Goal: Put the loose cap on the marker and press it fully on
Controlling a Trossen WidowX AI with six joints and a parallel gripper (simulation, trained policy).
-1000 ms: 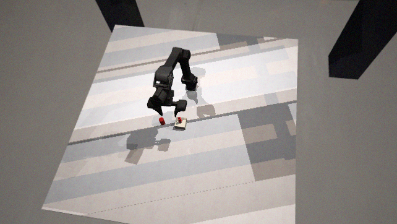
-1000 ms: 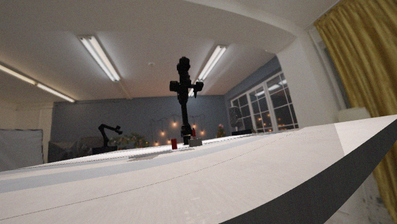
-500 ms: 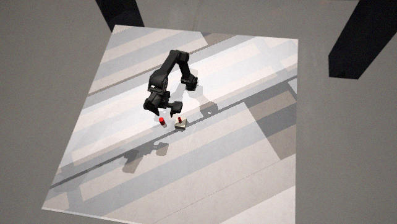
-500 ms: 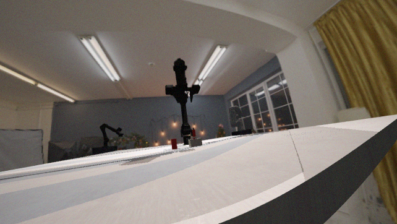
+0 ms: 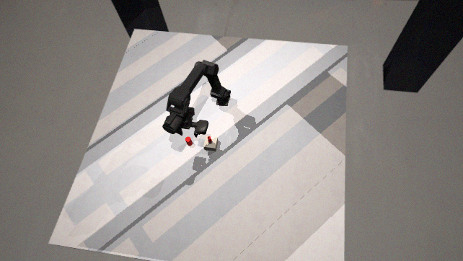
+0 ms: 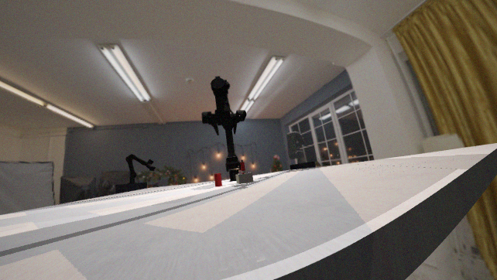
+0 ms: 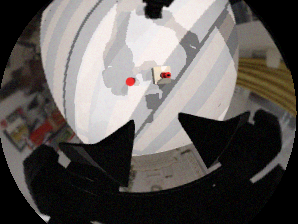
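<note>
The red cap is 180 mm below my gripper tip, 50 mm to the right of it and 50 mm behind it. Also, from my gripper tip: pale holder block (190 mm below, 60 mm to the left, 50 mm behind); red marker (130 mm below, 60 mm to the left, 50 mm behind).
</note>
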